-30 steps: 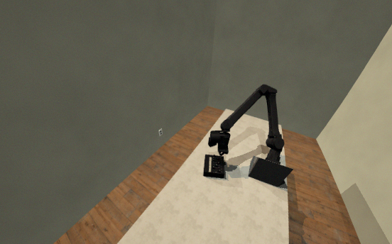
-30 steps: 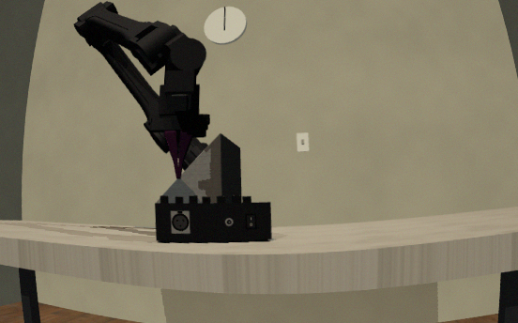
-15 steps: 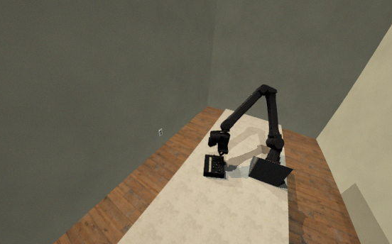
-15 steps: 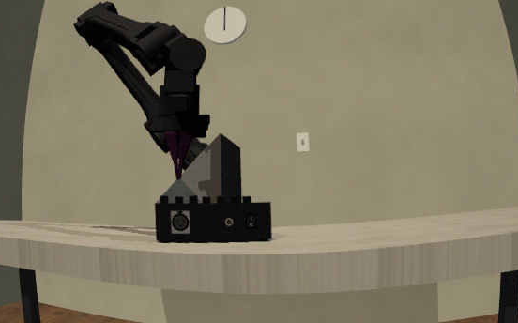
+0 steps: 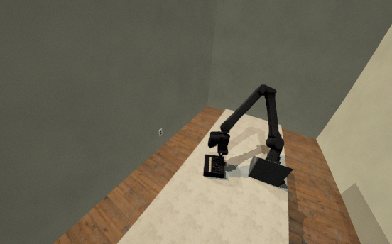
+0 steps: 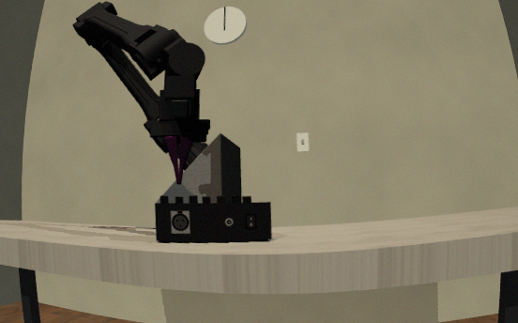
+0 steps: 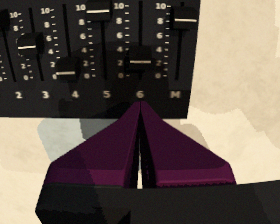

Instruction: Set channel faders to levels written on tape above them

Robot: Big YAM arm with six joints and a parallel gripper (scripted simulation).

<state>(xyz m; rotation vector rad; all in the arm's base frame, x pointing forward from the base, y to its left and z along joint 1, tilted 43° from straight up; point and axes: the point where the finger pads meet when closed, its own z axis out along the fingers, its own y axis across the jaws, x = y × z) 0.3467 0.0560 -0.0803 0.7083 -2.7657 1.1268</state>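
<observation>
The channel 6 fader lies 30 mm below my hand, 20 mm ahead of it and 10 mm to the left of it. Round my hand: master fader 50 mm ahead, 30 mm below; channel 5 fader 40 mm to the left, 30 mm below, 30 mm ahead; channel 4 fader 40 mm to the left, 30 mm below, 10 mm behind.
</observation>
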